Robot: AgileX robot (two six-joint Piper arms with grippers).
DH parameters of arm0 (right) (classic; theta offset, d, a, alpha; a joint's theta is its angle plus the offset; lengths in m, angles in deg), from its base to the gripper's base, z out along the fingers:
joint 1: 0 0.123 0 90
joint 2: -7.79 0 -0.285 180
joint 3: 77.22 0 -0.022 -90
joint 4: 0 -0.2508 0 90
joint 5: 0 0 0.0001 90
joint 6: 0 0.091 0 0
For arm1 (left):
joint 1: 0 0.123 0 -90
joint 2: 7.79 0 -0.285 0
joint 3: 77.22 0 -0.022 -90
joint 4: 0 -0.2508 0 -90
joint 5: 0 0 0.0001 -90
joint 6: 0 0.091 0 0
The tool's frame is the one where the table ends.
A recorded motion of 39 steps. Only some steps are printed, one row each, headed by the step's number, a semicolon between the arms.
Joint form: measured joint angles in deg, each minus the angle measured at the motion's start. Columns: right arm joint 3, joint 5, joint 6, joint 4, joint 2, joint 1; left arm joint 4, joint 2, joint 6, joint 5, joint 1, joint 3.
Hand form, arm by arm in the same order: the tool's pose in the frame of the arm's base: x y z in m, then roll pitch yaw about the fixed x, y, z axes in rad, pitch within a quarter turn. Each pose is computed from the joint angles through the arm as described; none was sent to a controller.
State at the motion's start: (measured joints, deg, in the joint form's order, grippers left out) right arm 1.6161 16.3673 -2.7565 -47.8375 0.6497 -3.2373; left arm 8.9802 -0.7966 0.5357 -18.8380 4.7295 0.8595
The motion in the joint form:
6: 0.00 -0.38 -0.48 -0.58 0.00 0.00; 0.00 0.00 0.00 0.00 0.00 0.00
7: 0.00 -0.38 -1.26 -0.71 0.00 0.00; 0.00 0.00 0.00 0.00 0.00 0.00
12: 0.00 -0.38 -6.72 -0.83 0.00 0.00; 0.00 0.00 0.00 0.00 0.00 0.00
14: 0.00 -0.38 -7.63 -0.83 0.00 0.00; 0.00 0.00 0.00 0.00 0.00 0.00
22: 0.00 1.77 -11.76 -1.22 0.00 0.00; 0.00 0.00 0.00 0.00 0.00 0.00
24: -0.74 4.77 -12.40 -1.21 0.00 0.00; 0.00 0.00 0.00 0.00 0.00 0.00
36: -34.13 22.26 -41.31 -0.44 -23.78 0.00; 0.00 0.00 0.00 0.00 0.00 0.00
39: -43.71 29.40 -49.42 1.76 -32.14 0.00; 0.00 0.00 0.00 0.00 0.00 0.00
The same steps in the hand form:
6: 0.0552 0.0157 0.1874 1.7317 0.7710 1.8358; 0.0536 -0.0002 0.1795 -2.5868 1.2889 -2.5380
7: 0.0552 0.0158 0.1875 1.7328 0.7823 1.8383; 0.0536 -0.0002 0.1795 -2.5868 1.2889 -2.5380
12: 0.0552 0.0158 0.1875 1.7494 0.8743 1.8616; 0.0536 -0.0002 0.1795 -2.5868 1.2889 -2.5380
14: 0.0552 0.0158 0.1875 1.7529 0.8899 1.8661; 0.0536 -0.0002 0.1795 -2.5868 1.2889 -2.5380
22: 0.0545 0.0184 0.1855 1.8070 0.9465 1.9469; 0.0536 -0.0002 0.1795 -2.5868 1.2889 -2.5380
24: 0.0530 0.0219 0.1867 1.8462 0.9505 2.0198; 0.0536 -0.0002 0.1795 -2.5868 1.2889 -2.5380
36: 0.0735 0.0384 0.3340 2.8550 1.3517 -2.9947; 0.0536 -0.0002 0.1795 -2.5868 1.2889 -2.5380
39: 0.0908 0.0420 0.3655 -2.8267 1.2595 -2.2986; 0.0536 -0.0002 0.1795 -2.5868 1.2889 -2.5380

